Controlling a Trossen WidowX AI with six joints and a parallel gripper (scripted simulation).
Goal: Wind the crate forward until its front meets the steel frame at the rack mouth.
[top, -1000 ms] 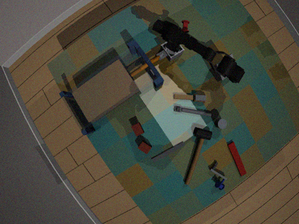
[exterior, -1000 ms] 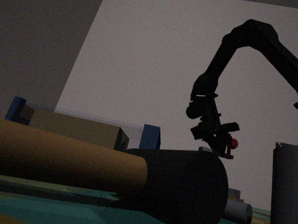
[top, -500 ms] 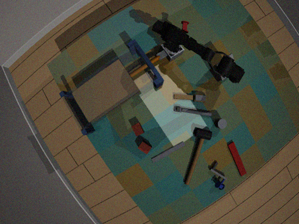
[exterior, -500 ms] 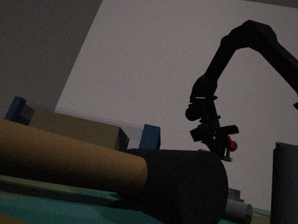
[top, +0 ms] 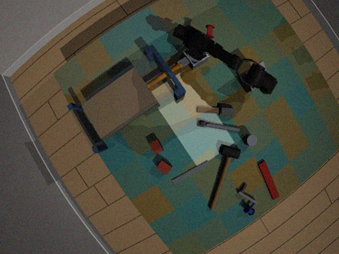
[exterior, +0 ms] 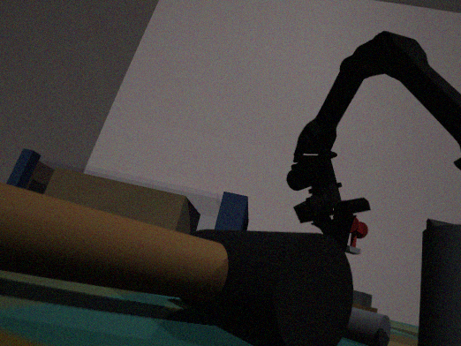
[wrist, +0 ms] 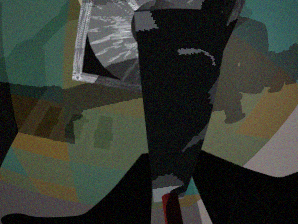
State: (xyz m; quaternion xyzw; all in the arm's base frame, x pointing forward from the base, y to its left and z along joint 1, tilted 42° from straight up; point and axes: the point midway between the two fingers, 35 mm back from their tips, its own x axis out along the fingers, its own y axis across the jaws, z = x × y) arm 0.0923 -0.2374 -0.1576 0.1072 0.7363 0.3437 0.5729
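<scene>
My gripper tip is now 2 cm below the red-knobbed crank. From my gripper tip the other things lie so: grey winch (5 cm ahead, 1 cm to the left, 9 cm below); then red knob (3 cm behind, 1 cm to the right, 5 cm above); then blue steel frame (22 cm ahead, 1 cm to the right, 2 cm below).
</scene>
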